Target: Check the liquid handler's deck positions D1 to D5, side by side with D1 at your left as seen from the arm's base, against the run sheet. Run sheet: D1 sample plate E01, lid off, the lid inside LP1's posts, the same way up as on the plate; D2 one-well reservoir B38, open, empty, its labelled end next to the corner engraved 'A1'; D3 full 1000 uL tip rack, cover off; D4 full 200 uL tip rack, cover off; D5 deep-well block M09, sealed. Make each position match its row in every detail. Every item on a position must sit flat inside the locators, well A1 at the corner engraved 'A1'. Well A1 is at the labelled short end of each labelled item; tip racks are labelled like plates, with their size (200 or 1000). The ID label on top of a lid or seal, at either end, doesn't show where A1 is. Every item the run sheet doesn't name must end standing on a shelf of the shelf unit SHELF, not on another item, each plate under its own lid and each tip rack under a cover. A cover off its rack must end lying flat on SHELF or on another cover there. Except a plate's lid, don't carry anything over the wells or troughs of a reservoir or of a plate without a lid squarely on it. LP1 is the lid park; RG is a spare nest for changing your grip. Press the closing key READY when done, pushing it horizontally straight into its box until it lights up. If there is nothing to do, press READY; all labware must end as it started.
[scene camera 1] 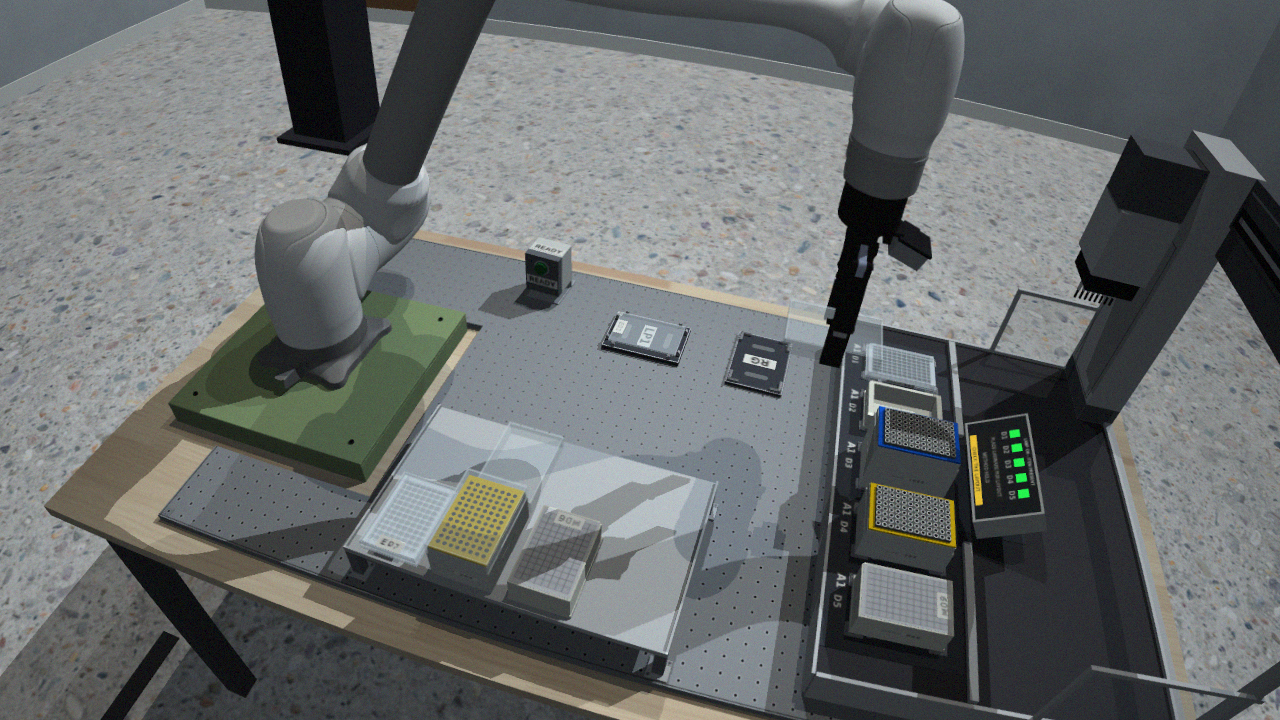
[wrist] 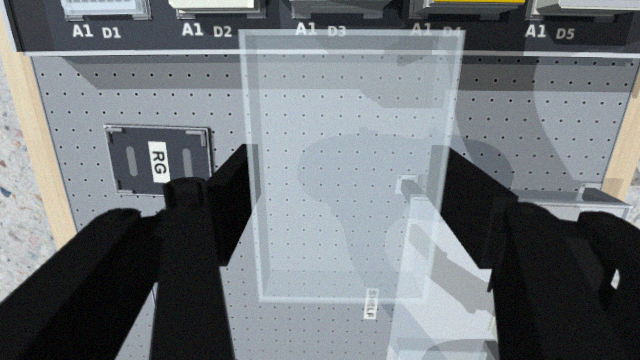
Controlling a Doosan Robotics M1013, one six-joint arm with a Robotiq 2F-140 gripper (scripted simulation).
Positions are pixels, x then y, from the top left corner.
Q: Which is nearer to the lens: the yellow-rimmed tip rack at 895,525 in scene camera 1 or the clear sample plate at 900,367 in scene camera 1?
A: The yellow-rimmed tip rack.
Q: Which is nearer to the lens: the blue-rimmed tip rack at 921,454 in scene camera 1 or the clear lid labelled E01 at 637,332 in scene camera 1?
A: The blue-rimmed tip rack.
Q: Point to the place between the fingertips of the gripper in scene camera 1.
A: At 831,341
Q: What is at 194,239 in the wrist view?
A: The gripper.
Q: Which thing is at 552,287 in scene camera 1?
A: A ready box.
